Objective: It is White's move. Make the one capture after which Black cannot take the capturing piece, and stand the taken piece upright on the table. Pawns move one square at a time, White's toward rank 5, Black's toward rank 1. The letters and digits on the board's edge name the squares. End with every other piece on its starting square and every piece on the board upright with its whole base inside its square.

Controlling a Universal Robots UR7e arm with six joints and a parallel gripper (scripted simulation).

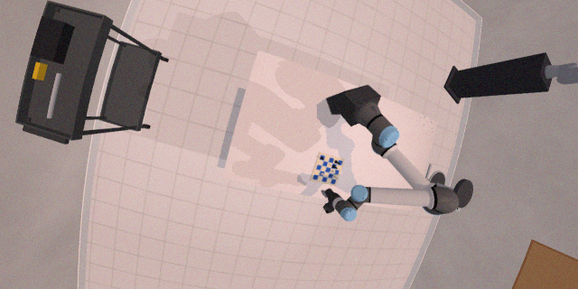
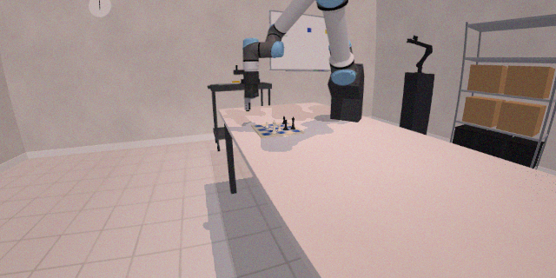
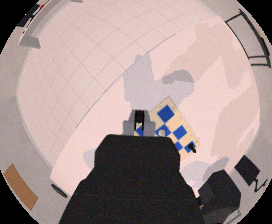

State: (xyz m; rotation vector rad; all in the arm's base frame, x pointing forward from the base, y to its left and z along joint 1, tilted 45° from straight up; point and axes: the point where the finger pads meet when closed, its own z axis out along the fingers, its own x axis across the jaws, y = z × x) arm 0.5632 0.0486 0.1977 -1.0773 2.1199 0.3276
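My gripper is now 14 cm past the blue-and-cream chessboard and 12 cm above it. From my hand the other things lie so: black pawn 1 cm below.
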